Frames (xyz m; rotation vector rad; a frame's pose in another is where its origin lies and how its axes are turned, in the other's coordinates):
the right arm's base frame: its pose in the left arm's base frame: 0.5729 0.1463 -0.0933 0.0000 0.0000 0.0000
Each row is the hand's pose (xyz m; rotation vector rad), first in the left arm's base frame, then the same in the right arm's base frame.
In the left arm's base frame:
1: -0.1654 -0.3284 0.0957 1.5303 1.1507 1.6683
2: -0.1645 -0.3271 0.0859 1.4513 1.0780 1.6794
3: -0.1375 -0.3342 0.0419 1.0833 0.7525 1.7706
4: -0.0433 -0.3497 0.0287 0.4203 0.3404 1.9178
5: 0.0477 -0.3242 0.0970 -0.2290 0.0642 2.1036
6: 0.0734 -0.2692 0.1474 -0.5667 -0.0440 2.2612
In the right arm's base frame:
1: -0.7383 -0.4747 0.1890 1.5303 1.1507 1.6683
2: -0.7374 -0.4734 0.1792 1.4513 1.0780 1.6794
3: -0.7104 -0.4805 0.1352 1.0833 0.7525 1.7706
4: -0.6162 -0.4960 0.1220 0.4203 0.3404 1.9178
5: -0.5252 -0.4705 0.1903 -0.2290 0.0642 2.1036
6: -0.4995 -0.4155 0.2407 -0.5667 -0.0440 2.2612

